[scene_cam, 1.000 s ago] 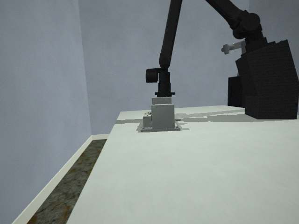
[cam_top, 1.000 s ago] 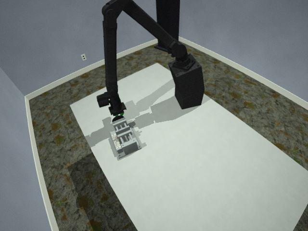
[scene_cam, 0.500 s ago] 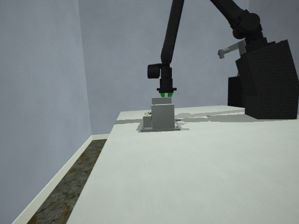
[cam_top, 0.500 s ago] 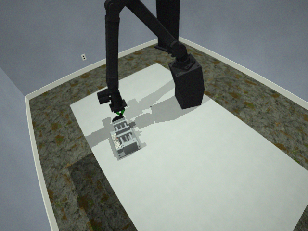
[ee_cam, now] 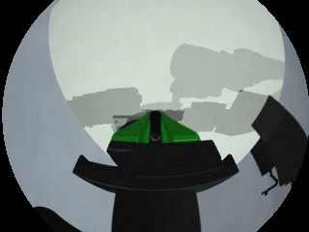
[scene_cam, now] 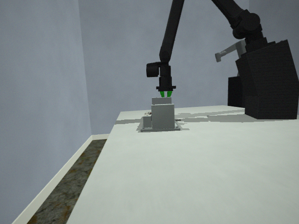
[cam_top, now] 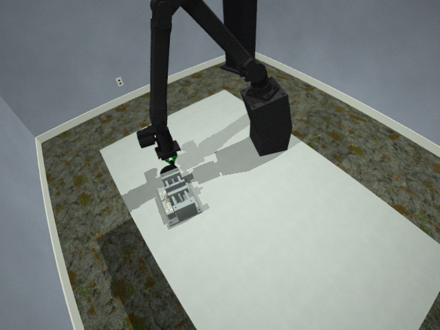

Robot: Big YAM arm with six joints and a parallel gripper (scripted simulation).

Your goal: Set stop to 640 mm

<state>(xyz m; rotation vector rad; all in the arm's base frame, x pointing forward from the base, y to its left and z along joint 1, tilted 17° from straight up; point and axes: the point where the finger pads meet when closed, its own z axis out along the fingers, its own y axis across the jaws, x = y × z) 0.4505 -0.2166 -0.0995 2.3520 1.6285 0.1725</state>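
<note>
The handwheel is 2 cm ahead of my hand and 2 cm to the left of it.
</note>
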